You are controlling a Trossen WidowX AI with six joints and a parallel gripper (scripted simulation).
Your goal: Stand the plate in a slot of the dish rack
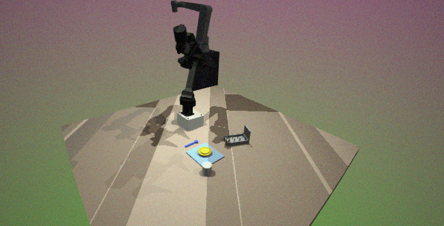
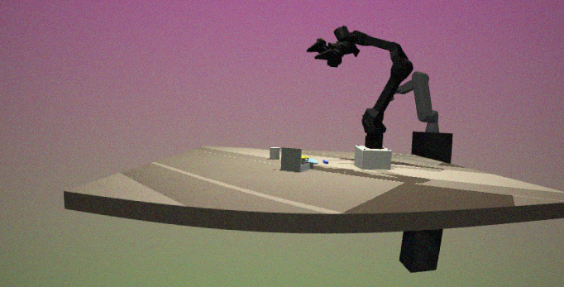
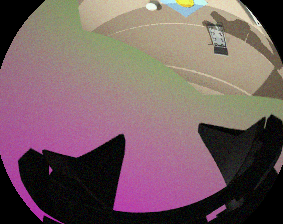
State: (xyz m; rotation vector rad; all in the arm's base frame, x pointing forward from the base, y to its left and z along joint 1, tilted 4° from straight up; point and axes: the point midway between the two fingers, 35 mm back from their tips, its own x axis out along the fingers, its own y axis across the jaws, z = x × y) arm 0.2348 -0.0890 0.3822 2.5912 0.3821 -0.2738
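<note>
Now: gripper tip 44 cm above the yellow plate, 5 cm to the left of it and 2 cm short of it. Also, from my gripper tip: dish rack 43 cm below, 16 cm to the left, 5 cm ahead; then blue utensil 45 cm below, 9 cm behind, 4 cm to the right; then blue mat 45 cm below, 5 cm to the right, 3 cm ahead.
</note>
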